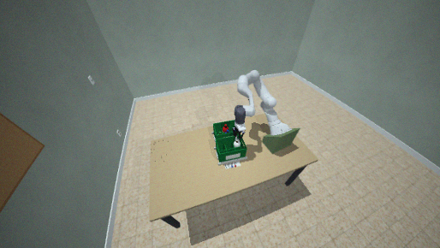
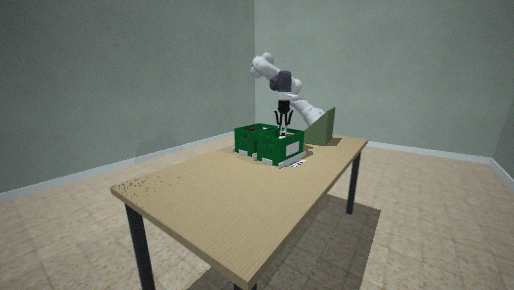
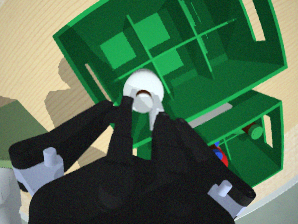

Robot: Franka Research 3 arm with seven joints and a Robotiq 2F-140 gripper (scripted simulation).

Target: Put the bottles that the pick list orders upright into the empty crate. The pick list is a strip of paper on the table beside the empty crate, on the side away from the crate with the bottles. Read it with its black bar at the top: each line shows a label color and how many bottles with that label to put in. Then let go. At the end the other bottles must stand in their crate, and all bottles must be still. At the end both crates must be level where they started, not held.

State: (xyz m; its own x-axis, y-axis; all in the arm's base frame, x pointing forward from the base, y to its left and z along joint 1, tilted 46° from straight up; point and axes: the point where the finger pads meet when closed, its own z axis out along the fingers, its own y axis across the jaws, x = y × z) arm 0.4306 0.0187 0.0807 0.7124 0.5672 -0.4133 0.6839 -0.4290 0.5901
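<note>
My hand is 80 mm above the white-capped bottle. The rest, counted from my hand: blue-capped bottle 30 mm behind, 140 mm to the right, 80 mm below; red-labelled bottle 60 mm ahead, 240 mm to the right, 80 mm below; green-capped bottle 150 mm ahead, 150 mm to the right, 80 mm below.
</note>
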